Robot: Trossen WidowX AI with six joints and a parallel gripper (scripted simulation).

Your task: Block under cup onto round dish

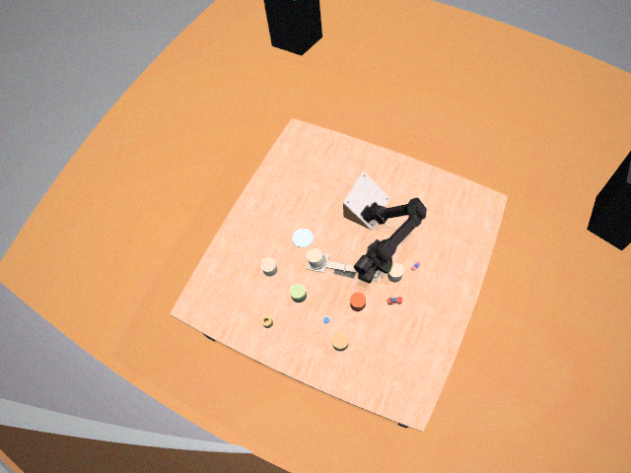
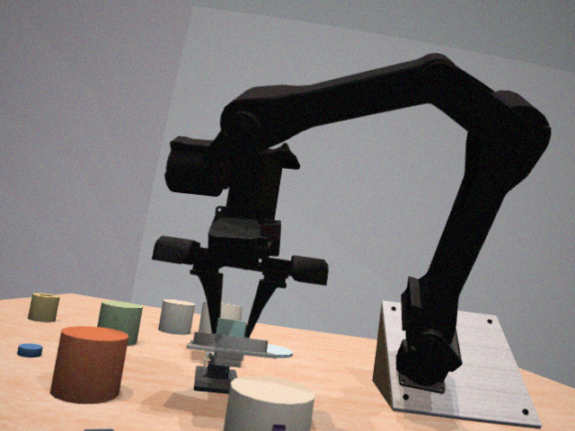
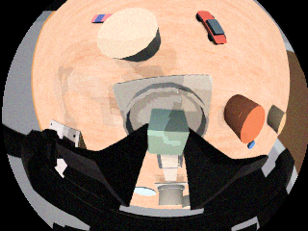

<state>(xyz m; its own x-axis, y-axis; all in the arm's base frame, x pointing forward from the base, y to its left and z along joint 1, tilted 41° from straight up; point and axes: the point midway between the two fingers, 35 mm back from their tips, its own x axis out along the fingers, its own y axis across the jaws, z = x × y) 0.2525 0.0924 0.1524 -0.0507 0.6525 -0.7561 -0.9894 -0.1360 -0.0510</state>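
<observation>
Right now my gripper tip is 380 mm to the left of the round pale-blue dish and 80 mm above it. Also, from my gripper tip: small balance 40 mm ahead, 120 mm to the right, 60 mm below; pale-green block 10 mm above; red-orange cylinder 130 mm ahead, 20 mm to the left, 40 mm below.
</observation>
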